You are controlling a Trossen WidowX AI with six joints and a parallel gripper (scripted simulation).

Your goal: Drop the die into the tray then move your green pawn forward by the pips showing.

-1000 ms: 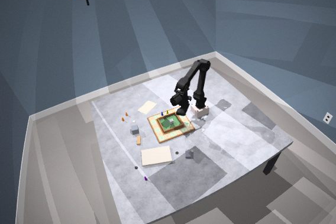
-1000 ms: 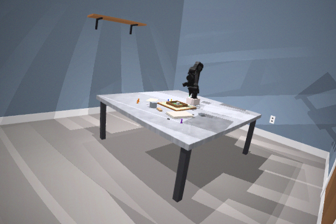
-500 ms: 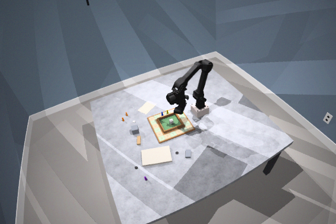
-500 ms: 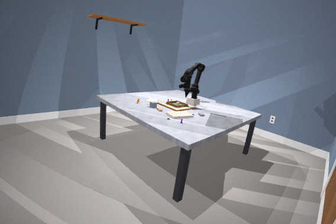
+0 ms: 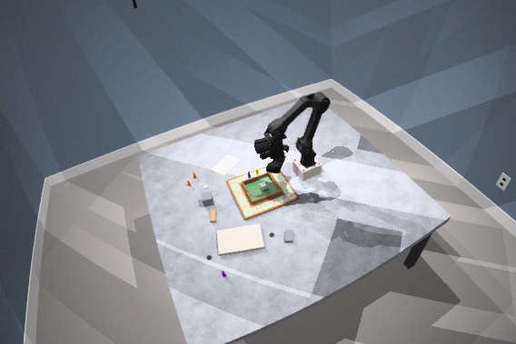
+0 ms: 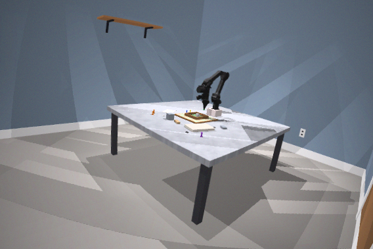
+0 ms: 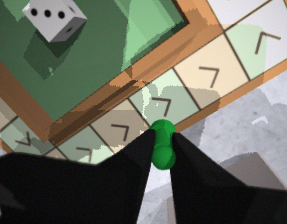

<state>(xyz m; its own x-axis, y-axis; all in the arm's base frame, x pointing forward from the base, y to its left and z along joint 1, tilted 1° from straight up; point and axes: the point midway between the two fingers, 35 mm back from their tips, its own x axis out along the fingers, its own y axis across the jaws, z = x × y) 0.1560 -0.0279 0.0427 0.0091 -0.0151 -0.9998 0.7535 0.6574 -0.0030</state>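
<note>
The green pawn lies 10 mm above my gripper tip. Round my gripper tip: white die: 100 mm ahead, 10 mm to the left, 40 mm below; then green tray: 110 mm ahead, 10 mm to the left, 60 mm below; then yellow pawn: 80 mm ahead, 100 mm to the right, 40 mm below.
</note>
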